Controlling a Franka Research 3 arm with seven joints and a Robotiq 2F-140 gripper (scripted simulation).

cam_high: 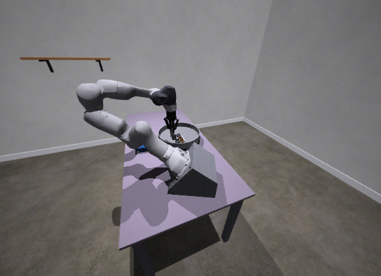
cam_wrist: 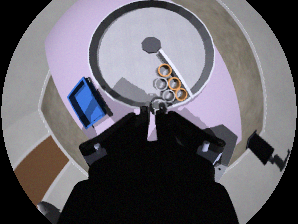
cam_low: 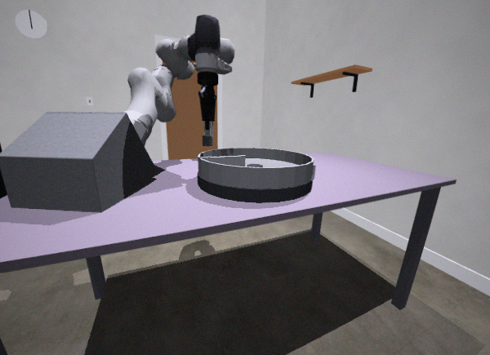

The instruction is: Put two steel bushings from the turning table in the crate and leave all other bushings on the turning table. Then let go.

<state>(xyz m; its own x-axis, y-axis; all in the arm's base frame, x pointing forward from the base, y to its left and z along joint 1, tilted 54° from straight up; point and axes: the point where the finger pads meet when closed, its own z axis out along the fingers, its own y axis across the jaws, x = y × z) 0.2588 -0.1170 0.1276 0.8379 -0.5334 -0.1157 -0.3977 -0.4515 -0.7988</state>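
My gripper is now 270 mm to the right of the blue crate, 160 mm above it and 120 mm short of it. Round my hand: round grey turning table 160 mm ahead, 140 mm below, 80 mm to the right.
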